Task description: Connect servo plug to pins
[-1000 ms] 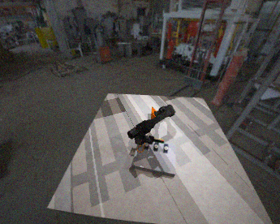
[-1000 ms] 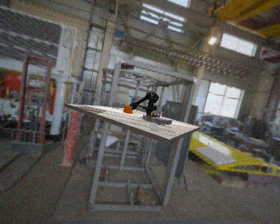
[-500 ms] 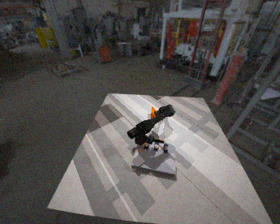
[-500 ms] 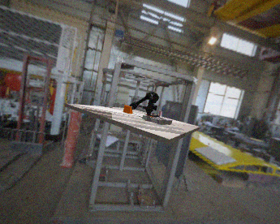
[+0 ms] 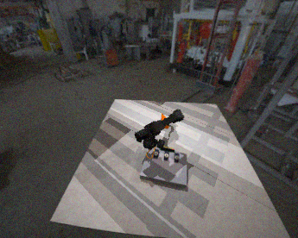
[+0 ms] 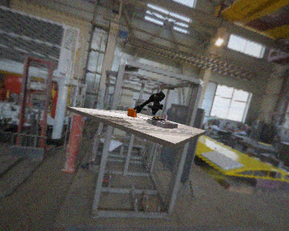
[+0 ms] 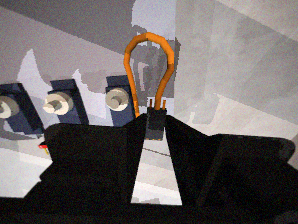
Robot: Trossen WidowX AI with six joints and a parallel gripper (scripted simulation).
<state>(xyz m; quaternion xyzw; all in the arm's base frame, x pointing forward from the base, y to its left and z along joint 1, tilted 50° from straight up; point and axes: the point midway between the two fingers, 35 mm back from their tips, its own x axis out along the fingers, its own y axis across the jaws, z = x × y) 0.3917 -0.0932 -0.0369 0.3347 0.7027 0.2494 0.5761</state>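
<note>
The coloured band is 170 mm to the left of my gripper tip, 50 mm behind it and 30 mm below it. Also, from my gripper tip: grey printed holder: 120 mm to the left, 110 mm ahead, 80 mm below.
</note>
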